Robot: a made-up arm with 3 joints. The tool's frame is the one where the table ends. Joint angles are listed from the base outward.
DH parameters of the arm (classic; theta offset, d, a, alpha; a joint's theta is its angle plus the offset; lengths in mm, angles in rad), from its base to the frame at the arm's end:
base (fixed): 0 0 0 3.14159
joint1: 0 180 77 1.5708
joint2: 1.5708 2 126 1.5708
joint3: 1.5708 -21 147 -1.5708
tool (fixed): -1.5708 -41 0 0
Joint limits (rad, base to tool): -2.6..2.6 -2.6..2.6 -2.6..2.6
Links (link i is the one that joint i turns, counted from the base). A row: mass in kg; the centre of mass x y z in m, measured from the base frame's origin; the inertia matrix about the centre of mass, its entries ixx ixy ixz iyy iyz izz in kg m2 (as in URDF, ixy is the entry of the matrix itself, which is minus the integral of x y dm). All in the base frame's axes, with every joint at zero. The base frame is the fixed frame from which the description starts. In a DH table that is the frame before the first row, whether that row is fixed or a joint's. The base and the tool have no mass.
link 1: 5.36; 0.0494 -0.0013 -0.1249; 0.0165 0 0.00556 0.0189 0 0.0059
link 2: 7.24; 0.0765 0.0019 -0.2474; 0.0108 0 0 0.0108 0.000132 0.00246
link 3: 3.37; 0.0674 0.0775 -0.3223; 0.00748 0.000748 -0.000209 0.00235 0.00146 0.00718
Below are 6 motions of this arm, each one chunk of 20 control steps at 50 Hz.
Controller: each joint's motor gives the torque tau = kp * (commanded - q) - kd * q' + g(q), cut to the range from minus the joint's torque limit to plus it. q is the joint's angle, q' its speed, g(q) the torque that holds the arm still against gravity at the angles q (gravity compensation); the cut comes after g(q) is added. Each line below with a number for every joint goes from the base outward.
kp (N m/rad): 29 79 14
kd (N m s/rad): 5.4 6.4 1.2
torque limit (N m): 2 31 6.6
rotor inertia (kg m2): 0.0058 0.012 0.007
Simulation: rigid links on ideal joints. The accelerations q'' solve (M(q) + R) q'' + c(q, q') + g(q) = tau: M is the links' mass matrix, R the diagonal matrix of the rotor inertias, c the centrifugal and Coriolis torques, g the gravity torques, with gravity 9.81 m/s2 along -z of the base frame. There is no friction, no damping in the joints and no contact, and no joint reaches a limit. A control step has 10 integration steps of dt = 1/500 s. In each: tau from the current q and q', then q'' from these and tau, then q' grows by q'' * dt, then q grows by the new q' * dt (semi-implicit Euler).
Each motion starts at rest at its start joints. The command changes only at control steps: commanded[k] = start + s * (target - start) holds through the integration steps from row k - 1 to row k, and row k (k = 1, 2, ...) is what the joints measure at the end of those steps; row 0 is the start. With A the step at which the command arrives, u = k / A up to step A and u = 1 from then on. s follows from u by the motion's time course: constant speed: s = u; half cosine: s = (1 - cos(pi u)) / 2; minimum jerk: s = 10 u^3 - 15 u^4 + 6 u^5; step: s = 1 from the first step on.
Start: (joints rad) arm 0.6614 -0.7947 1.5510
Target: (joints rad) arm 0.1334 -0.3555 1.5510
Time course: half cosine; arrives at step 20
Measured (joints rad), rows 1 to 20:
1: 0.6613 -0.7943 1.5510
2: 0.6608 -0.7926 1.5512
3: 0.6595 -0.7888 1.5516
4: 0.6569 -0.7820 1.5522
5: 0.6525 -0.7719 1.5531
6: 0.6459 -0.7583 1.5541
7: 0.6367 -0.7412 1.5553
8: 0.6247 -0.7207 1.5563
9: 0.6097 -0.6973 1.5573
10: 0.5917 -0.6713 1.5580
11: 0.5709 -0.6433 1.5584
12: 0.5475 -0.6138 1.5585
13: 0.5218 -0.5837 1.5582
14: 0.4943 -0.5534 1.5575
15: 0.4655 -0.5239 1.5564
16: 0.4362 -0.4956 1.5551
17: 0.4068 -0.4694 1.5535
18: 0.3781 -0.4458 1.5518
19: 0.3508 -0.4254 1.5501
20: 0.3255 -0.4087 1.5483

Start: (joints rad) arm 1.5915 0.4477 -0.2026
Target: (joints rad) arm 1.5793 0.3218 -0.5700
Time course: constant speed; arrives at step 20
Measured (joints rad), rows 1 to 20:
1: 1.5914 0.4471 -0.2039
2: 1.5912 0.4455 -0.2077
3: 1.5910 0.4428 -0.2146
4: 1.5908 0.4391 -0.2243
5: 1.5905 0.4347 -0.2364
6: 1.5902 0.4297 -0.2505
7: 1.5899 0.4243 -0.2660
8: 1.5895 0.4186 -0.2826
9: 1.5891 0.4127 -0.2999
10: 1.5887 0.4067 -0.3177
11: 1.5883 0.4005 -0.3358
12: 1.5878 0.3943 -0.3541
13: 1.5873 0.3881 -0.3725
14: 1.5868 0.3818 -0.3910
15: 1.5863 0.3756 -0.4094
16: 1.5858 0.3693 -0.4279
17: 1.5853 0.3630 -0.4463
18: 1.5847 0.3567 -0.4648
19: 1.5842 0.3504 -0.4832
20: 1.5836 0.3441 -0.5016

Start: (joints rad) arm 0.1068 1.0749 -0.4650
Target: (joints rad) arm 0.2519 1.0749 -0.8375
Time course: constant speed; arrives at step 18
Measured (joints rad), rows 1 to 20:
1: 0.1078 1.0750 -0.4672
2: 0.1097 1.0751 -0.4725
3: 0.1124 1.0752 -0.4810
4: 0.1156 1.0753 -0.4925
5: 0.1192 1.0753 -0.5063
6: 0.1232 1.0753 -0.5221
7: 0.1275 1.0753 -0.5394
8: 0.1321 1.0752 -0.5579
9: 0.1369 1.0752 -0.5771
10: 0.1421 1.0751 -0.5969
11: 0.1475 1.0751 -0.6170
12: 0.1532 1.0750 -0.6374
13: 0.1591 1.0750 -0.6580
14: 0.1652 1.0750 -0.6786
15: 0.1715 1.0749 -0.6992
16: 0.1780 1.0749 -0.7199
17: 0.1847 1.0749 -0.7405
18: 0.1915 1.0749 -0.7612
19: 0.1974 1.0748 -0.7796
20: 0.2025 1.0747 -0.7948

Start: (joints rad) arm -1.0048 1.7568 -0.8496
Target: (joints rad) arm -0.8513 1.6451 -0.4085
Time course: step
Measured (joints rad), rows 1 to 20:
1: -1.0166 1.7485 -0.8077
2: -1.0294 1.7313 -0.7402
3: -1.0311 1.7115 -0.6771
4: -1.0197 1.6931 -0.6252
5: -1.0026 1.6778 -0.5787
6: -0.9852 1.6663 -0.5366
7: -0.9687 1.6582 -0.5006
8: -0.9535 1.6528 -0.4714
9: -0.9399 1.6494 -0.4487
10: -0.9281 1.6474 -0.4317
11: -0.9178 1.6463 -0.4196
12: -0.9090 1.6457 -0.4114
13: -0.9015 1.6454 -0.4061
14: -0.8951 1.6453 -0.4030
15: -0.8896 1.6453 -0.4015
16: -0.8849 1.6453 -0.4010
17: -0.8809 1.6453 -0.4012
18: -0.8775 1.6453 -0.4017
19: -0.8745 1.6452 -0.4024
20: -0.8719 1.6452 -0.4032

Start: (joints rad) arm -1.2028 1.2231 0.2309
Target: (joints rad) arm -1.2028 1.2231 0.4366
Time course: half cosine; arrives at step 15
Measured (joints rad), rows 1 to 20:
1: -1.2028 1.2231 0.2311
2: -1.2030 1.2231 0.2320
3: -1.2033 1.2230 0.2341
4: -1.2037 1.2230 0.2382
5: -1.2041 1.2230 0.2447
6: -1.2046 1.2229 0.2537
7: -1.2050 1.2229 0.2652
8: -1.2053 1.2229 0.2792
9: -1.2055 1.2229 0.2951
10: -1.2055 1.2229 0.3125
11: -1.2054 1.2230 0.3307
12: -1.2051 1.2230 0.3490
13: -1.2047 1.2230 0.3667
14: -1.2042 1.2231 0.3829
15: -1.2035 1.2232 0.3970
16: -1.2029 1.2232 0.4085
17: -1.2023 1.2232 0.4175
18: -1.2018 1.2233 0.4242
19: -1.2015 1.2233 0.4290
20: -1.2013 1.2233 0.4323

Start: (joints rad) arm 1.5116 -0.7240 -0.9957
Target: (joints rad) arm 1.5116 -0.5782 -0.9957
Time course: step
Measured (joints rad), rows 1 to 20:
1: 1.5123 -0.7134 -0.9952
2: 1.5132 -0.6918 -0.9951
3: 1.5138 -0.6672 -0.9959
4: 1.5141 -0.6441 -0.9969
5: 1.5140 -0.6245 -0.9977
6: 1.5136 -0.6090 -0.9981
7: 1.5132 -0.5975 -0.9982
8: 1.5126 -0.5893 -0.9979
9: 1.5121 -0.5838 -0.9974
10: 1.5117 -0.5803 -0.9969
11: 1.5113 -0.5783 -0.9964
12: 1.5110 -0.5773 -0.9960
13: 1.5107 -0.5768 -0.9956
14: 1.5106 -0.5768 -0.9954
15: 1.5105 -0.5769 -0.9952
16: 1.5105 -0.5771 -0.9951
17: 1.5105 -0.5774 -0.9951
18: 1.5106 -0.5776 -0.9952
19: 1.5106 -0.5778 -0.9952
20: 1.5107 -0.5779 -0.9953

